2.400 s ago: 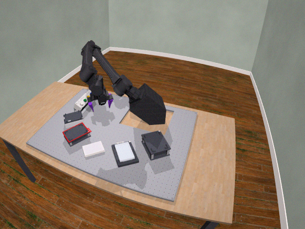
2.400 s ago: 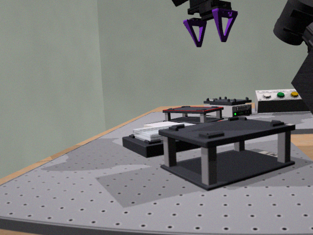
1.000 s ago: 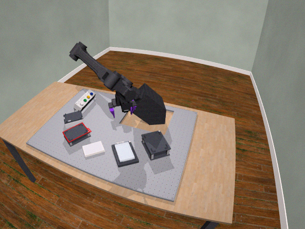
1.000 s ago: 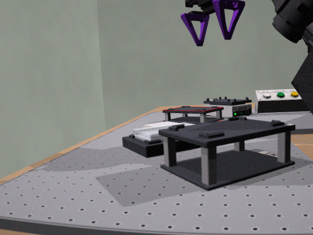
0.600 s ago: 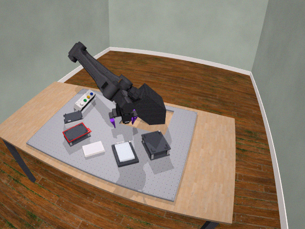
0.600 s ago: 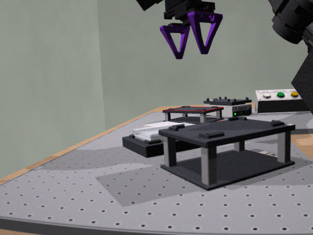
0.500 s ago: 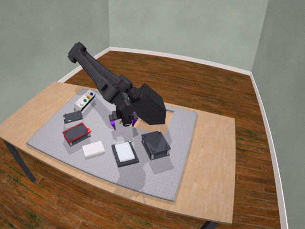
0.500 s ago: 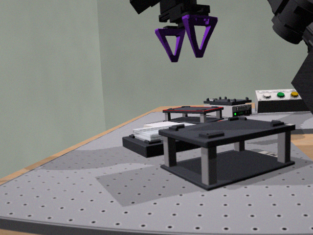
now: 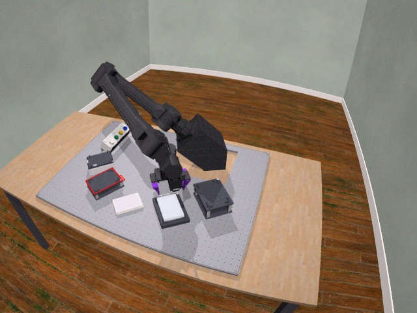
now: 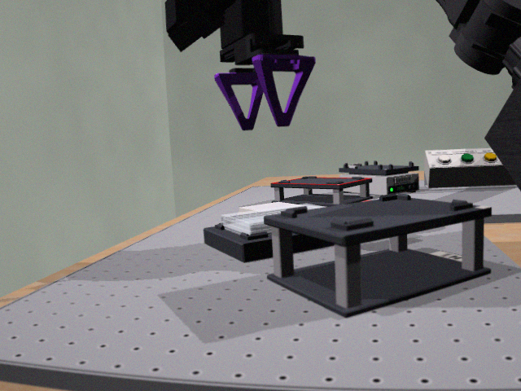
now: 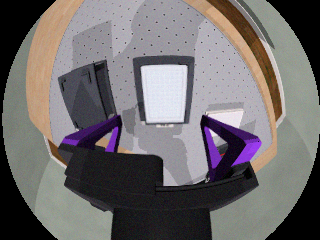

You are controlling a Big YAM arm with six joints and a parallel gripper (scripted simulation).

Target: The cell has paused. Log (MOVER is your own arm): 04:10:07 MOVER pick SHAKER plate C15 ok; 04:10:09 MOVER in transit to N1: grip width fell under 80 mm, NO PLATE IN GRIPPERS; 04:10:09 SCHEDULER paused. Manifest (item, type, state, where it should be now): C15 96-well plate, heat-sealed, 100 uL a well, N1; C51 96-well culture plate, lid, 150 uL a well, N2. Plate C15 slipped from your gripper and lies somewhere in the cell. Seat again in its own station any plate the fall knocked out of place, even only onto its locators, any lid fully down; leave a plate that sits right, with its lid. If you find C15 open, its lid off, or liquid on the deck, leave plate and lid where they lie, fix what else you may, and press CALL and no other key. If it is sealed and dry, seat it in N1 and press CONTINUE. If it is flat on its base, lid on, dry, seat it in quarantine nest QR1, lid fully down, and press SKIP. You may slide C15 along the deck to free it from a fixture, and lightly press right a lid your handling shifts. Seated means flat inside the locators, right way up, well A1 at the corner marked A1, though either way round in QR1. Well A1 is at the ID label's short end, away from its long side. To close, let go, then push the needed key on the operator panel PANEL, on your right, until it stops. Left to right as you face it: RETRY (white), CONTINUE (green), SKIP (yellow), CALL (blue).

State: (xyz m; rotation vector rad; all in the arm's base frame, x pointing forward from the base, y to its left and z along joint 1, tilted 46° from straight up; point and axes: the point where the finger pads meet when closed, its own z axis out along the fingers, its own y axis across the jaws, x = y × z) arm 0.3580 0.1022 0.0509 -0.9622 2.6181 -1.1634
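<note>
Now: the white plate 10 mm ahead of my hand, 220 mm to the right of it and 140 mm below it. Round my hand: red-edged nest 60 mm behind, 380 mm to the right, 110 mm below; then clear lid 10 mm behind, 20 mm to the right, 110 mm below; then white key 330 mm behind, 480 mm to the right, 80 mm below.
</note>
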